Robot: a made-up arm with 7 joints. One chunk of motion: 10 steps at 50 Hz.
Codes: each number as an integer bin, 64 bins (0 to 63) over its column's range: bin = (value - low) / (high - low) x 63, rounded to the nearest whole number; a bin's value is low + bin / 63 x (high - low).
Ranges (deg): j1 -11..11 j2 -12..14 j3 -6..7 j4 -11..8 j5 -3..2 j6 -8..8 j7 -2..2
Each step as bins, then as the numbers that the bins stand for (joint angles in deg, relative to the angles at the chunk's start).
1 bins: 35 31 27 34 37 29 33
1 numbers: 1.22 0.79 -0.43 -0.75 -0.06 -0.63 0.10
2 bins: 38 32 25 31 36 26 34
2 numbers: 2.27 1.21 -0.84 -1.65 -0.14 -1.40 0.16
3 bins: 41 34 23 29 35 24 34
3 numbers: 3.32 2.03 -1.25 -2.25 -0.22 -1.90 0.16
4 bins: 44 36 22 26 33 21 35
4 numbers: 4.37 2.86 -1.46 -3.16 -0.38 -2.67 0.22
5 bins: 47 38 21 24 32 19 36
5 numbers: 5.41 3.68 -1.67 -3.76 -0.46 -3.17 0.29
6 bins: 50 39 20 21 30 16 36
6 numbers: 6.46 4.10 -1.87 -4.67 -0.62 -3.94 0.29
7 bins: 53 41 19 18 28 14 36
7 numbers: 7.51 4.92 -2.08 -5.57 -0.78 -4.44 0.29
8 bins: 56 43 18 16 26 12 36
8 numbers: 8.56 5.75 -2.29 -6.17 -0.94 -4.95 0.29
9 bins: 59 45 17 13 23 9 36
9 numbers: 9.60 6.57 -2.49 -7.08 -1.17 -5.71 0.29
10 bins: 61 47 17 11 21 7 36
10 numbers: 10.30 7.40 -2.49 -7.68 -1.33 -6.22 0.29
